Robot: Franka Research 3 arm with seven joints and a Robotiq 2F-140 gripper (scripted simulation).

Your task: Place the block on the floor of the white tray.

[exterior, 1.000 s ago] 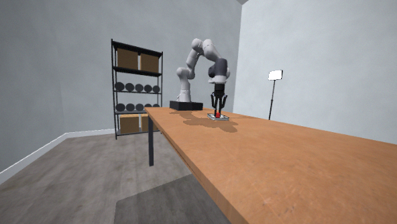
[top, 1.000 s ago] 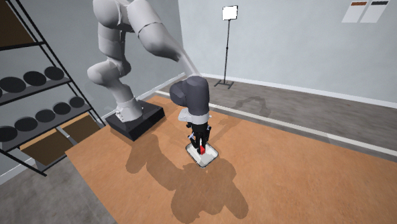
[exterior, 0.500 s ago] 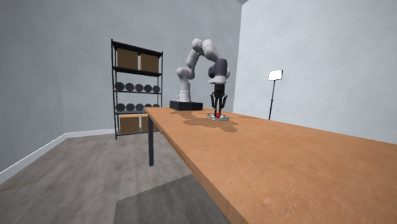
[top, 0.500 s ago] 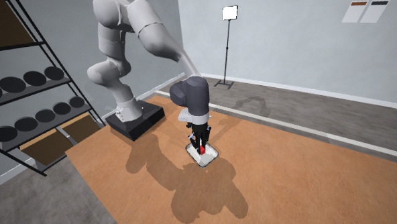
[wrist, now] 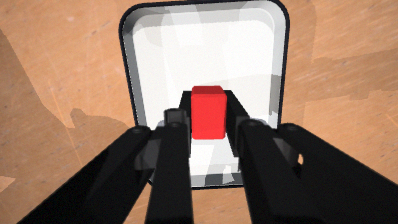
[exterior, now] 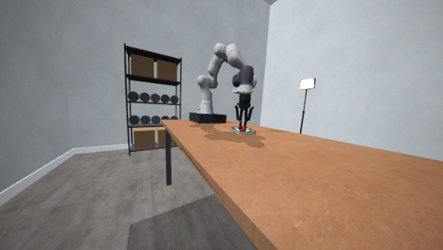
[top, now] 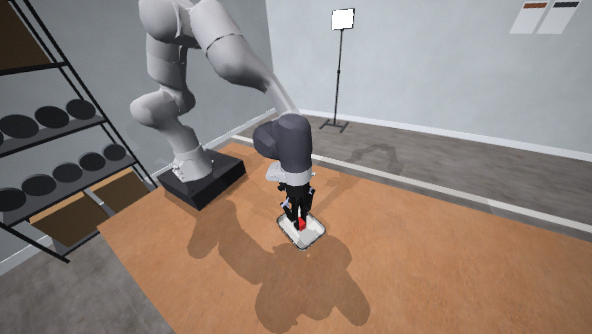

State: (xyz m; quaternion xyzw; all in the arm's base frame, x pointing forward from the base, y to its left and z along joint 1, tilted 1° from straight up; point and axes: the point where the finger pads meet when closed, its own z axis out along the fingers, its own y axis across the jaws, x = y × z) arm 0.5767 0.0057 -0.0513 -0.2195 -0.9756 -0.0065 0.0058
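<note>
Now: the red block 20 mm below my hand. Also, from my hand: white tray (30 mm below).
</note>
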